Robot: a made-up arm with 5 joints.
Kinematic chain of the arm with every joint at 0, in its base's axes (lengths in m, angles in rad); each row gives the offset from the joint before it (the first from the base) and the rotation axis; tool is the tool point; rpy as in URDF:
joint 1: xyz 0 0 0.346 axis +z
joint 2: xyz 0 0 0 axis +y
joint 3: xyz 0.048 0 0.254 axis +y
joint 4: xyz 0.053 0 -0.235 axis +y
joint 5: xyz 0.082 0 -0.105 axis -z
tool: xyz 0 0 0 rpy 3.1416 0 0
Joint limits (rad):
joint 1: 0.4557..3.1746
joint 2: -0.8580..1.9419
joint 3: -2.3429..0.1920
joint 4: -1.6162..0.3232
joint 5: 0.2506..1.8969
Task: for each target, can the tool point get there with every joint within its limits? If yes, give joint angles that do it. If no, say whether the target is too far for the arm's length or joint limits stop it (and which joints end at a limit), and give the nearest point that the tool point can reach.
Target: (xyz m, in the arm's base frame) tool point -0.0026 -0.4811 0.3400
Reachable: no: joint limits stop it (at a limit: joint 2, joint 4) | nearest point -0.0008 -0.1479 0.2777 | short by 0.339 m
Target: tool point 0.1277 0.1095 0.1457
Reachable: yes | joints 0.7089 0.9800 -0.1113 -0.8099 0.8087
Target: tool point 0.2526 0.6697 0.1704
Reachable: no: too far | nearest point 0.2136 0.5663 0.1975 | short by 0.114 m
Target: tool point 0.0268 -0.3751 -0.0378
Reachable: no: joint limits stop it (at a limit: joint 2, joint 4) | nearest point 0.0090 -0.1254 0.0660 | short by 0.271 m
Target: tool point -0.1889 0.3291 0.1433
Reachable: yes | joints 2.0919 0.8833 -0.9004 -0.1212 1.4318
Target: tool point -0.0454 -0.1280 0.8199
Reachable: yes | joints 1.2298 -0.4987 -2.0969 -1.4577 0.3994
